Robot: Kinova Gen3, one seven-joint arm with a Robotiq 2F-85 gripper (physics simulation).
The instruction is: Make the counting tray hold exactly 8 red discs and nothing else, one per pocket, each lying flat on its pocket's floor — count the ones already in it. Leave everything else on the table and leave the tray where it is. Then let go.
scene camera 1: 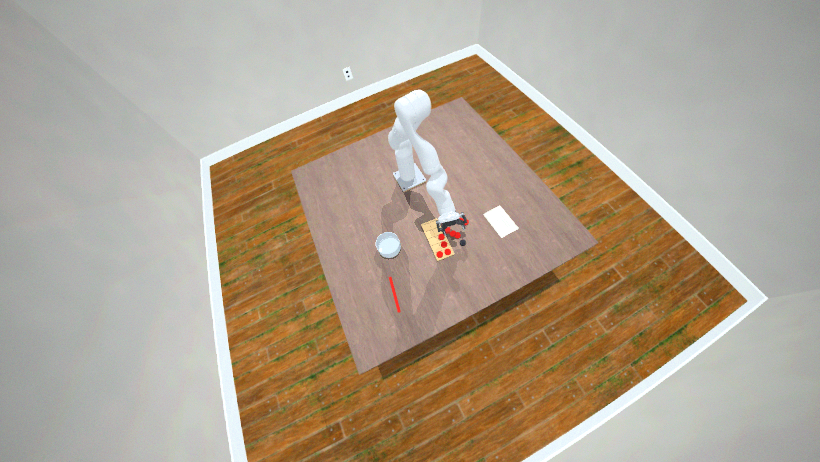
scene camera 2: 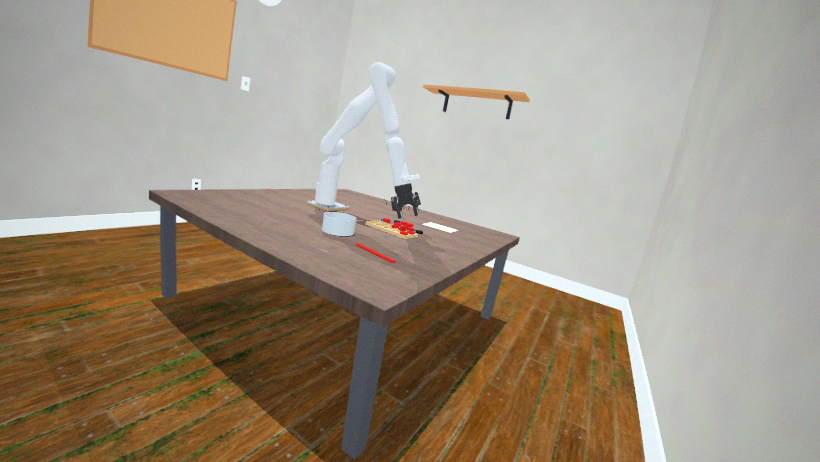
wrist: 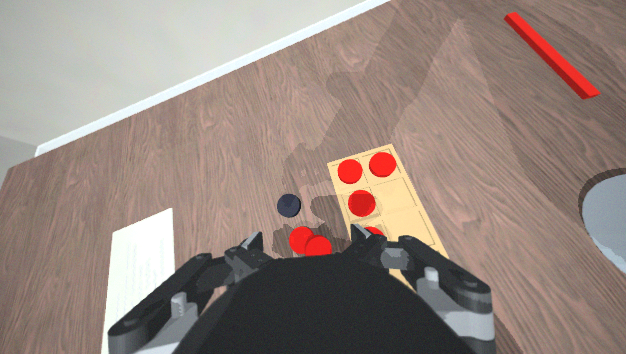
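The tan counting tray (scene camera 1: 433, 240) (scene camera 2: 377, 226) (wrist: 396, 194) lies on the table. Four red discs show in its pockets: two at the far end (wrist: 350, 171) (wrist: 382, 164), a third disc (wrist: 361, 203) behind them, and a fourth disc (wrist: 373, 231) partly hidden by a finger. Two loose red discs (wrist: 301, 240) (wrist: 318, 246) lie beside the tray, overlapping in the wrist view. Another red piece (scene camera 1: 465, 221) shows beside the gripper. My gripper (scene camera 1: 451, 230) (scene camera 2: 407, 215) (wrist: 307, 237) is open and empty, above the table beside the tray. It hides the tray's near part in the wrist view.
A black round piece (scene camera 1: 462, 242) (wrist: 288, 205) lies near the loose discs. A pale bowl (scene camera 1: 387, 245) (scene camera 2: 339, 224) stands across the tray. A red bar (scene camera 1: 394, 294) (scene camera 2: 375, 253) (wrist: 552, 56) and a white sheet (scene camera 1: 500, 221) (scene camera 2: 440, 227) (wrist: 142, 250) lie farther out.
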